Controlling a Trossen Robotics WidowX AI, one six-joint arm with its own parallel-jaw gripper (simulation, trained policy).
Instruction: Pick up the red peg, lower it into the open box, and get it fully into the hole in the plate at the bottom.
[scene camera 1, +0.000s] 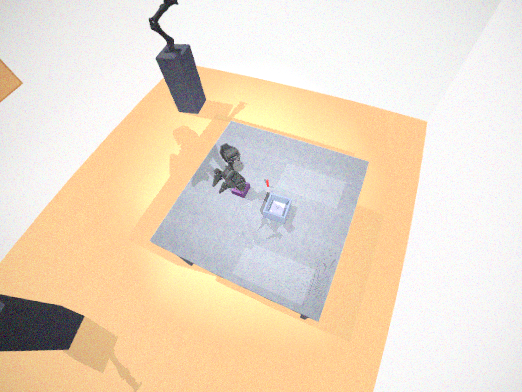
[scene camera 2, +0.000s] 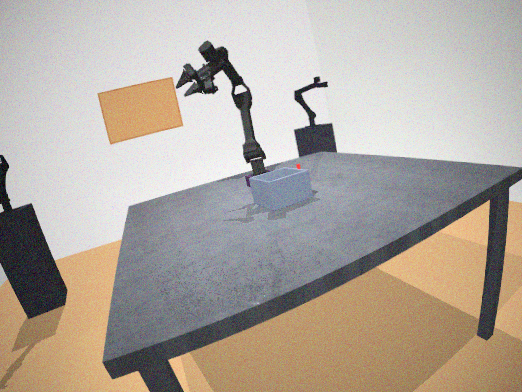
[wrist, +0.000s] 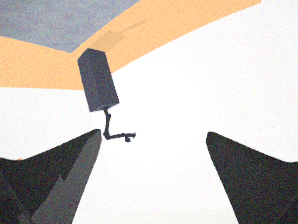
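Note:
Through scene camera 2 I can see my gripper (scene camera 2: 180, 92). The wrist view gives me the gripper (wrist: 155, 136) too.

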